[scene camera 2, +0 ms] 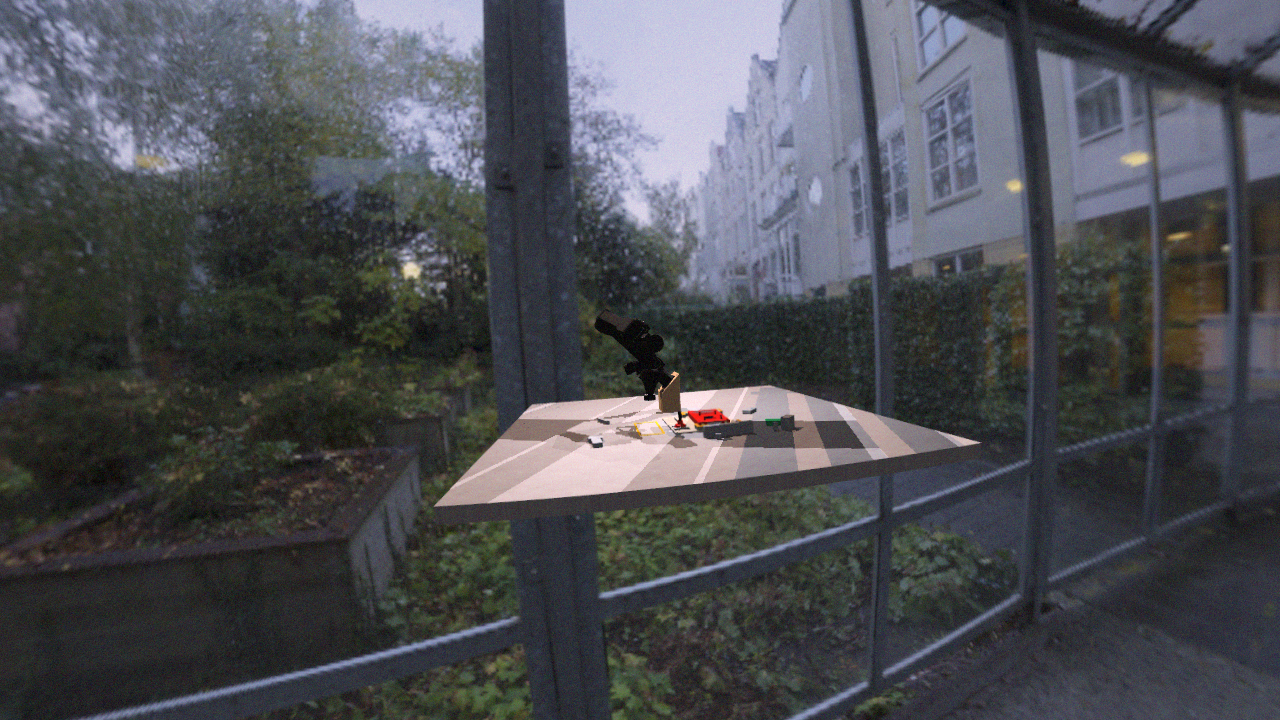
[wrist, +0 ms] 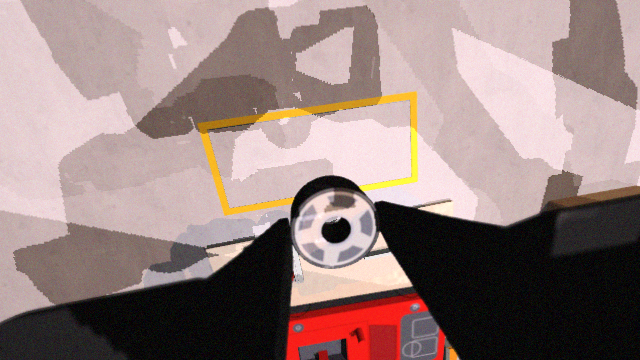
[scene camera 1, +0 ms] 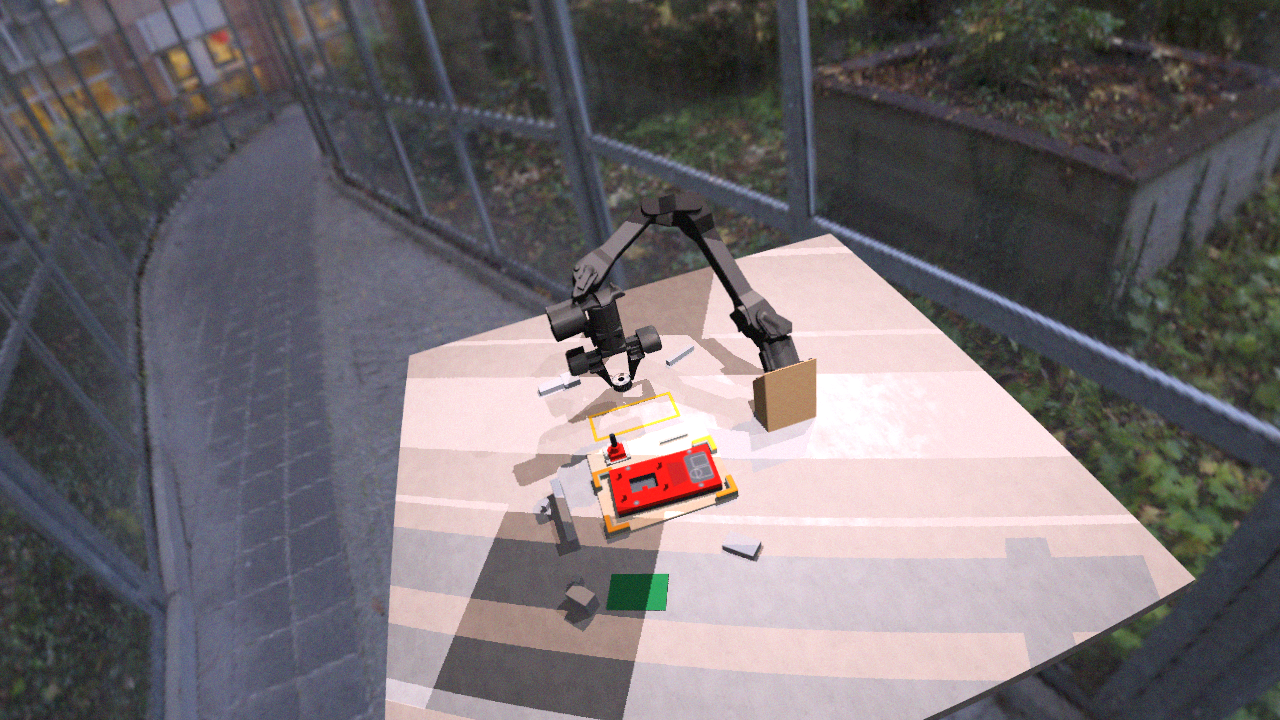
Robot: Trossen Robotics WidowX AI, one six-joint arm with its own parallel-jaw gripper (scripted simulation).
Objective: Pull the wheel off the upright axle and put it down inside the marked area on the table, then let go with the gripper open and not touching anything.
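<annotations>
A wheel (wrist: 331, 246) is carried by my gripper (scene camera 1: 622, 382).
</annotations>
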